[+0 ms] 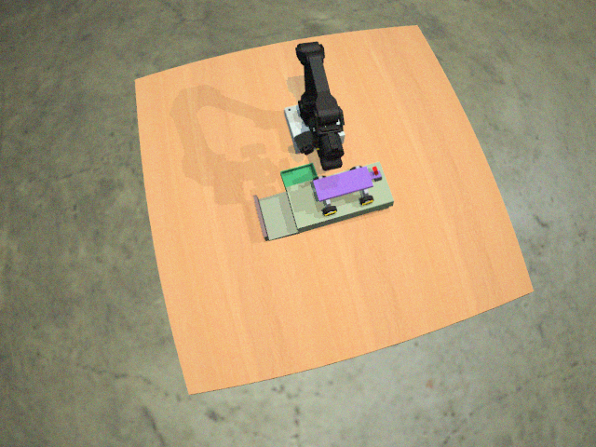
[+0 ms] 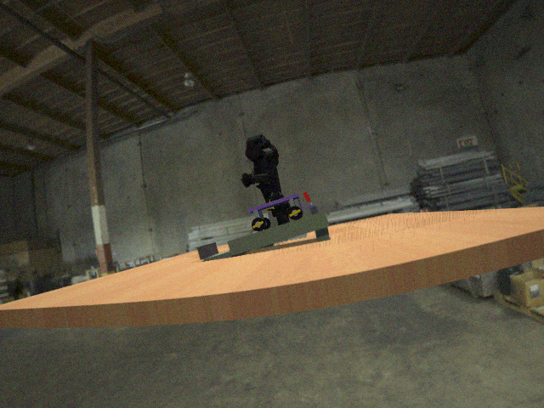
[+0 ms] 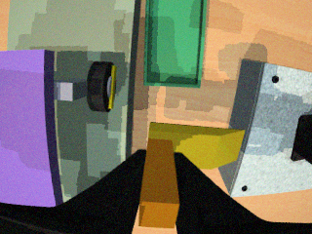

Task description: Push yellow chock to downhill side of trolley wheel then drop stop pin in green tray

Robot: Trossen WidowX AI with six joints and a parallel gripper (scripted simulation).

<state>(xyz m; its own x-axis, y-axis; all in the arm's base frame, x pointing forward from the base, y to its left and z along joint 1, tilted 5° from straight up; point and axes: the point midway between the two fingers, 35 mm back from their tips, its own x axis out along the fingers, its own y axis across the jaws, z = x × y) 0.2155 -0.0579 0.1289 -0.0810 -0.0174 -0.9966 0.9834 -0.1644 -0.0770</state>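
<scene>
The red-headed stop pin is 14 cm to the left of my gripper tip, 11 cm ahead of it and 4 cm below it. The rest, counted from my gripper tip: yellow chock: 2 cm behind, 1 cm to the left, 1 cm below; grey ramp: 12 cm below, 11 cm ahead, 2 cm to the left; purple trolley: 11 cm ahead, 6 cm below, 3 cm to the left.
</scene>
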